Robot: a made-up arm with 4 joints.
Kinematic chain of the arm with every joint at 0, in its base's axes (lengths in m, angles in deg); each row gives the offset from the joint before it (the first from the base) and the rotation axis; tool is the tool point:
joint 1: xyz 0 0 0.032 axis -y
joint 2: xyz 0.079 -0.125 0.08 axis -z
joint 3: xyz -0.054 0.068 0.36 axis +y
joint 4: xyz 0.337 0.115 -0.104 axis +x
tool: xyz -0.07 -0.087 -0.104
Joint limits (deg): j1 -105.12..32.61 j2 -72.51..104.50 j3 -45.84..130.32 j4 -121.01..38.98
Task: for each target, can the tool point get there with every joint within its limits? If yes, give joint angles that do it. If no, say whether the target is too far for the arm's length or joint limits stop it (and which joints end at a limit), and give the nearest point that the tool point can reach.
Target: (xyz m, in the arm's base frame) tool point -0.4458 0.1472 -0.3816
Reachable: no: joint limits stop it (at a limit: joint 1, joint 4) | nearest point -0.3212 0.0102 0.0561 | short by 0.475 m
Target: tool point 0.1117 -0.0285 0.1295
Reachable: yes | joints -12.25 49.47 58.56 -16.66
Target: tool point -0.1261 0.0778 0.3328
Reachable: yes | joints -14.40 22.19 110.78 -7.27
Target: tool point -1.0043 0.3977 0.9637
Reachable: no: too far | nearest point -0.3653 0.0261 0.5680 | short by 0.838 m
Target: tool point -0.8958 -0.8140 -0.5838
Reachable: no: too far | nearest point -0.4072 -0.3421 0.1336 | short by 0.988 m
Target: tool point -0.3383 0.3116 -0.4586
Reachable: no: joint limits stop it (at a limit: joint 1, joint 4) | nearest point 0.0658 0.0939 -0.3184 | short by 0.480 m
